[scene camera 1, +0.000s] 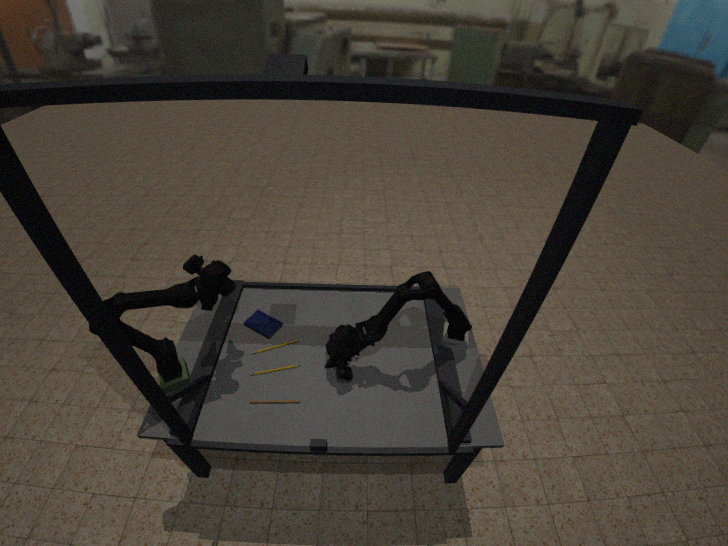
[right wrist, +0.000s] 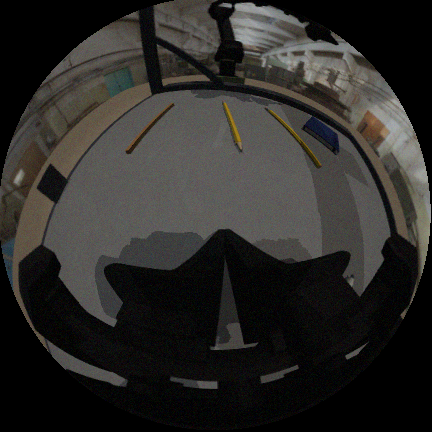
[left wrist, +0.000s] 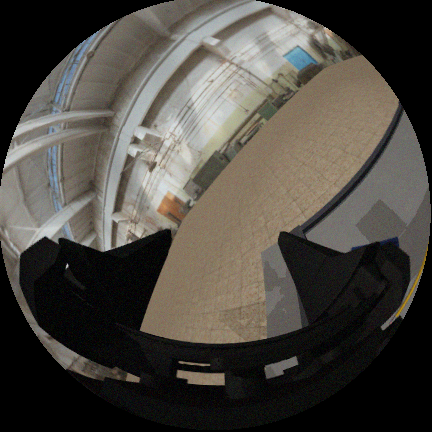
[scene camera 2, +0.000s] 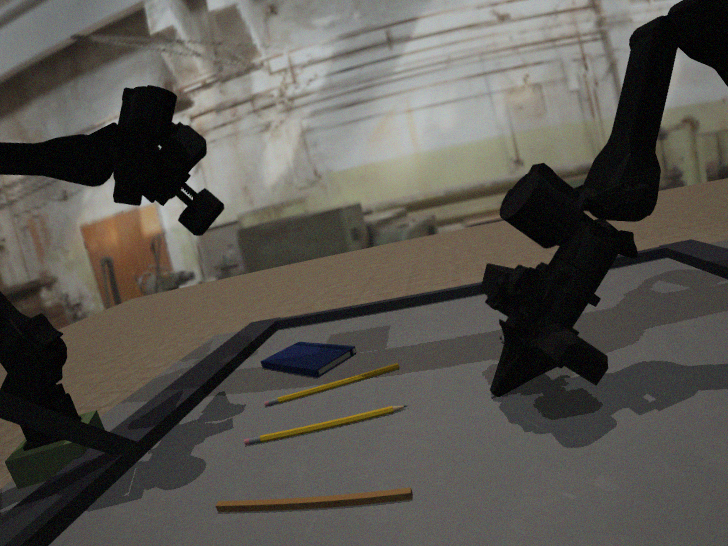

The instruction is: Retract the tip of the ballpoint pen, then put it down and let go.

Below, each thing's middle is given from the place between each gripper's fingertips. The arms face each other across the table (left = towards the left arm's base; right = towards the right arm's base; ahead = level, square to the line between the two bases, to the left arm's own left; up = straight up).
I see my left gripper 40 mm past the blue notebook [scene camera 2: 311, 359], 140 mm to the left of it and 320 mm above it. Also, from my left hand: orange pencil [scene camera 2: 402, 494]: 400 mm behind, 180 mm to the right, 320 mm below; green object [scene camera 2: 37, 465]: 260 mm behind, 180 mm to the left, 300 mm below.
Right now the orange pencil is 12 cm behind my right hand and 19 cm to the left of it. From my right hand the other things lie so: blue notebook: 25 cm ahead, 23 cm to the left; then green object: 3 cm ahead, 56 cm to the left, 2 cm above.
